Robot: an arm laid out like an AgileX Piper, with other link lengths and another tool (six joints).
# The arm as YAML. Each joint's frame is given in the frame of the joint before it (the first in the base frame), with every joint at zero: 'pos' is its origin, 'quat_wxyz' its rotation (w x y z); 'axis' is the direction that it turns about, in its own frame. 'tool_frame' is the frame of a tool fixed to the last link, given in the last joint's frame.
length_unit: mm
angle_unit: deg
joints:
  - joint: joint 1
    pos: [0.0, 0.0, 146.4]
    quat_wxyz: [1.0, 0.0, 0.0, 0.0]
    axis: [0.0, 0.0, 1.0]
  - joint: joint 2
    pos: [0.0, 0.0, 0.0]
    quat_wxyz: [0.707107, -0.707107, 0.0, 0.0]
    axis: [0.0, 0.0, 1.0]
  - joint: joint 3
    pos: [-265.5, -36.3, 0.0]
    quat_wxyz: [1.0, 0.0, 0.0, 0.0]
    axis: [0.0, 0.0, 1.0]
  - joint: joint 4
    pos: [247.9, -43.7, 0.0]
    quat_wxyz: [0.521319, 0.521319, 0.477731, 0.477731]
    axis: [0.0, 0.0, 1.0]
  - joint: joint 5
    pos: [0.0, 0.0, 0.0]
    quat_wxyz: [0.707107, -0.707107, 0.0, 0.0]
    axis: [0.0, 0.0, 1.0]
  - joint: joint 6
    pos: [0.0, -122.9, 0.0]
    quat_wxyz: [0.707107, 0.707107, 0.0, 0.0]
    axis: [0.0, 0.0, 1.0]
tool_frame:
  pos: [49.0, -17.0, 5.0]
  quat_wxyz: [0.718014, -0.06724, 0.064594, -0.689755]
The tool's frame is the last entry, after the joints.
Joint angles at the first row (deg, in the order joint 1, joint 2, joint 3, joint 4, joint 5, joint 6):
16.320 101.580 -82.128 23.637 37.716 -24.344
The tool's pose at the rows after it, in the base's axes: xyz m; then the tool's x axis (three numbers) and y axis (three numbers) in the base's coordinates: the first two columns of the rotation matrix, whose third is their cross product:
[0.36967, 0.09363, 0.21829, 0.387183, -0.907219, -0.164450, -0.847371, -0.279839, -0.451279]
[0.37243, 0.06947, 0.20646, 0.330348, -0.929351, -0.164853, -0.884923, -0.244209, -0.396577]
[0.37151, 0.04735, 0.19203, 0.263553, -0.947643, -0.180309, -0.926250, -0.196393, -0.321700]
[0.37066, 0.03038, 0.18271, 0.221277, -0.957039, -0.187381, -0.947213, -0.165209, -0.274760]
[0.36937, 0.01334, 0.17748, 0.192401, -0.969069, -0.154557, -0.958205, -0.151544, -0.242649]
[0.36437, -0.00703, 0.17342, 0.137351, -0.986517, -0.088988, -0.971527, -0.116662, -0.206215]
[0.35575, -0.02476, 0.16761, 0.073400, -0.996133, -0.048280, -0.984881, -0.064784, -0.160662]
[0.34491, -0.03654, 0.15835, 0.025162, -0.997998, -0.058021, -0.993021, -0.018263, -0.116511]
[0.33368, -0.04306, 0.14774, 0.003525, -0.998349, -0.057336, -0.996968, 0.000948, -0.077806]
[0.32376, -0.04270, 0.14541, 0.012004, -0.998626, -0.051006, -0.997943, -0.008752, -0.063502]
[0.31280, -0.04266, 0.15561, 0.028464, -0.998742, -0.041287, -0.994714, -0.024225, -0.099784]
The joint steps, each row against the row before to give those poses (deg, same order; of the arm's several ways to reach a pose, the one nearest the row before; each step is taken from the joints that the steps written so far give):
-3.618 1.294 0.001 -1.653 1.888 2.222
-3.495 1.600 -0.002 -1.138 1.816 0.539
-3.361 2.017 0.002 -0.789 2.506 1.135
-2.590 1.363 -0.001 -0.265 1.559 0.000
-1.812 0.652 0.132 -2.886 0.673 0.979
-1.607 -0.010 0.945 -6.078 -0.002 4.065
-1.818 0.000 1.469 -4.358 0.504 3.758
-2.132 -0.001 2.270 0.137 0.286 0.501
-1.142 -0.108 2.880 -0.265 -0.565 0.038
0.106 -1.354 2.689 -0.393 -0.532 -0.290
-0.001 -4.098 3.315 0.000 -1.283 -1.000

